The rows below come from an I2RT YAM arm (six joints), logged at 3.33 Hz.
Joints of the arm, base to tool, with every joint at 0 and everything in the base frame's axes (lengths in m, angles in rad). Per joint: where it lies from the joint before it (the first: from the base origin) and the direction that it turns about. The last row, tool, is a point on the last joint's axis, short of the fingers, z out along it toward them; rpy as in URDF.
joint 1: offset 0 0 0.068 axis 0 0 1
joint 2: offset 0.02 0.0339 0.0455 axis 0 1 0
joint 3: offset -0.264 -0.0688 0 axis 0 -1 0
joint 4: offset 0.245 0.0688 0.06 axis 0 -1 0
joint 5: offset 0.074 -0.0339 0.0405 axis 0 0 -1
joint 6: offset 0.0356 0 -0.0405 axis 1 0 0
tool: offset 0 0 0 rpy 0 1.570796 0
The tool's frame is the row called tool.
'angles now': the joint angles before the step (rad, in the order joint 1, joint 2, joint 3, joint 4, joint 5, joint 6). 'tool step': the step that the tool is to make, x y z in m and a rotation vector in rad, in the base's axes. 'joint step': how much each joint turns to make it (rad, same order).
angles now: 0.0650, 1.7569, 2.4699, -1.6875, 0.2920, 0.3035
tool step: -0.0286, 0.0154, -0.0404, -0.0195, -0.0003, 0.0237
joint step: 0.0756, -0.2796, -0.5345, 0.2427, 0.0450, 0.0339
